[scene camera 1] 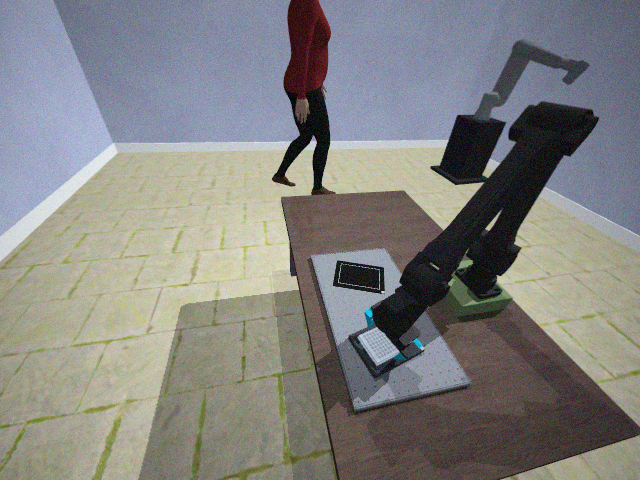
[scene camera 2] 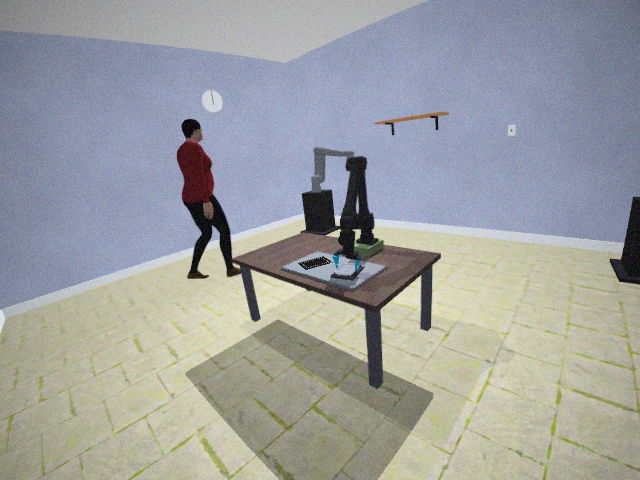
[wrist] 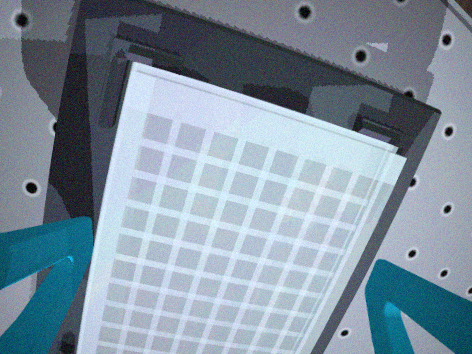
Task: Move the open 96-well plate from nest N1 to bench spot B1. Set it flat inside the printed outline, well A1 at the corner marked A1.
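Places are measured from the arm's base along level axes (x ahead, y right, z down), in millimetres.
Pixels of known places: gripper, fingertip midpoint: [scene camera 1: 382, 342] [scene camera 2: 346, 270] [wrist: 232, 256]; arm's base, origin of the base link: [scene camera 1: 476, 283] [scene camera 2: 367, 241].
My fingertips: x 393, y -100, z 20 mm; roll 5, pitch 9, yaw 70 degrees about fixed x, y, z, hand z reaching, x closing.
Ahead of a thing's pixels: the offset from my fingertips to its top centre. "spot": to the spot under its first point. Level surfaces: height alone.
The white 96-well plate @[dx -14, dy +1, dz -6 mm] [scene camera 1: 378, 346] [scene camera 2: 347, 270] [wrist: 225, 225] sits in the black nest @[dx -15, dy +0, dz +2 mm] [scene camera 1: 363, 357] [scene camera 2: 338, 276] [wrist: 280, 67], well openings up. Its near end is cut off in the wrist view. My gripper [scene camera 1: 391, 336] [scene camera 2: 346, 265] [wrist: 232, 256] is open, with one teal finger on each long side of the plate. The left finger is close to the plate edge in the wrist view; the right finger stands off with a gap. The black bench spot B1 @[spot: dx -49, dy +253, dz +18 mm] [scene camera 1: 359, 276] [scene camera 2: 315, 262] has a printed white outline; its A1 lettering is too small to read.
A grey perforated board [scene camera 1: 434, 369] [scene camera 2: 297, 267] bears the nest and B1 on the brown table @[dz +33 mm] [scene camera 1: 356, 217] [scene camera 2: 403, 260]. The arm stands on a green base [scene camera 1: 478, 304] [scene camera 2: 369, 249]. A person in red [scene camera 1: 307, 56] [scene camera 2: 195, 173] is beyond the table. Another arm stands on a black pedestal [scene camera 1: 467, 149] [scene camera 2: 318, 211].
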